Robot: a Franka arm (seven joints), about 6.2 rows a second.
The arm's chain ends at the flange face. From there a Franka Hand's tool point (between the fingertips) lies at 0.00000 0.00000 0.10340 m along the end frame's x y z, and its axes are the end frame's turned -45 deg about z.
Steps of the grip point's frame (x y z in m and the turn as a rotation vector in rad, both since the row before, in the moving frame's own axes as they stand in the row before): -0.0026, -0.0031, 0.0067, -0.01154, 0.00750, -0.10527; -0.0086, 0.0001, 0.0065, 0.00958, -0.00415, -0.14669; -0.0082, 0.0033, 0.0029, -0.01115, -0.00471, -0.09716
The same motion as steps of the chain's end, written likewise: -0.0054, -0.0006, 0.0067, -0.00286, 0.01346, -0.10527; -0.0050, 0.0065, 0.0065, 0.00384, -0.00971, -0.14669; -0.0040, 0.0070, 0.0029, -0.01121, 0.00455, -0.09716
